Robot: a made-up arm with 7 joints.
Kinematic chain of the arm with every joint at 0, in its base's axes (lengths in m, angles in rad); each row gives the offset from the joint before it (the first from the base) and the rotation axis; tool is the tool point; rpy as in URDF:
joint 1: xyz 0 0 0.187 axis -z
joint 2: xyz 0 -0.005 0.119 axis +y
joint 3: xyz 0 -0.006 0.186 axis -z
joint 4: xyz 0 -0.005 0.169 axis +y
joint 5: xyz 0 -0.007 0.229 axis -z
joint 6: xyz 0 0 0.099 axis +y
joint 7: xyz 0 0 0.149 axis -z
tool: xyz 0 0 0 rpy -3.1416 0 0
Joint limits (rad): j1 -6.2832..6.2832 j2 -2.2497..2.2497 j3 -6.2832..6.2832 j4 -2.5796..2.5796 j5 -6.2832..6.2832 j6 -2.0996..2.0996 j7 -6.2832..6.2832
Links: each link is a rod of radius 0.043 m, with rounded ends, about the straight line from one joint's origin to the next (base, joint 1, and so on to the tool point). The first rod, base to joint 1, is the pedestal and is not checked.
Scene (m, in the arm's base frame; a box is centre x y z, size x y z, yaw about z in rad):
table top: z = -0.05
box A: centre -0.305 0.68 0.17 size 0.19 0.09 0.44 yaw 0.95
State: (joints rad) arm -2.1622 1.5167 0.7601 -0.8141 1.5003 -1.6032 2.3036
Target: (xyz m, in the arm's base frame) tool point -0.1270 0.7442 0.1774
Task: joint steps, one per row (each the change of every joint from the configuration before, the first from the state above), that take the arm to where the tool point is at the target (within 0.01 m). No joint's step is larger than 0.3 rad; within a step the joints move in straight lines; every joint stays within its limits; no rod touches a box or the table.
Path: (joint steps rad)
1: 0.2185 0.0379 -0.1969 0.1105 -0.2854 0.1647 -0.0155
2: 0.2185 0.0379 -0.1969 0.1105 -0.2853 0.1646 -0.0155
3: 0.2185 0.0379 -0.1970 0.1105 -0.2854 0.1647 -0.0154
4: 0.2185 0.0379 -0.1969 0.1105 -0.2854 0.1647 -0.0155
5: 0.2185 0.0380 -0.1969 0.1106 -0.2853 0.1647 -0.0155
6: -0.0826 0.0013 0.1733 0.0011 0.2690 -0.0363 0.0129
7: -0.0827 0.0014 0.1734 0.0011 0.2690 -0.0363 0.0129
8: -0.0827 0.0014 0.1733 0.0011 0.2690 -0.0362 0.0129
9: -0.0827 0.0013 0.1733 0.0011 0.2690 -0.0363 0.0129
10: -0.0827 0.0014 0.1733 0.0011 0.2691 -0.0363 0.0129
11: -0.0826 0.0014 0.1734 0.0012 0.2690 -0.0362 0.0129

